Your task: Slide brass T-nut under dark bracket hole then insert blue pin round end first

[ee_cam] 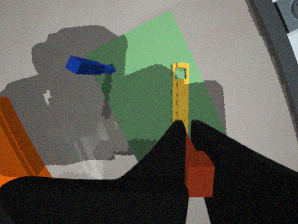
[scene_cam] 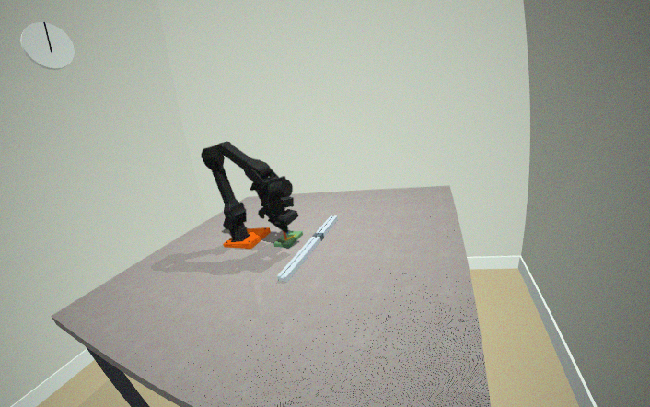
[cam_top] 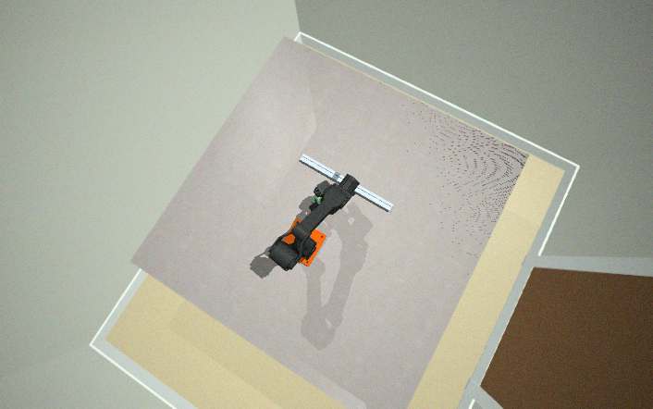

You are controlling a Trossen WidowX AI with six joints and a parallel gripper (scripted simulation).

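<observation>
My gripper tip is 20 mm past the green tray, 40 mm to the right of it and 40 mm above it. Round my gripper tip: blue pin 30 mm behind, 60 mm to the left, 20 mm below; aluminum rail 110 mm ahead, 10 mm to the left, 30 mm below; brass T-nut 10 mm ahead, 10 mm to the left.
</observation>
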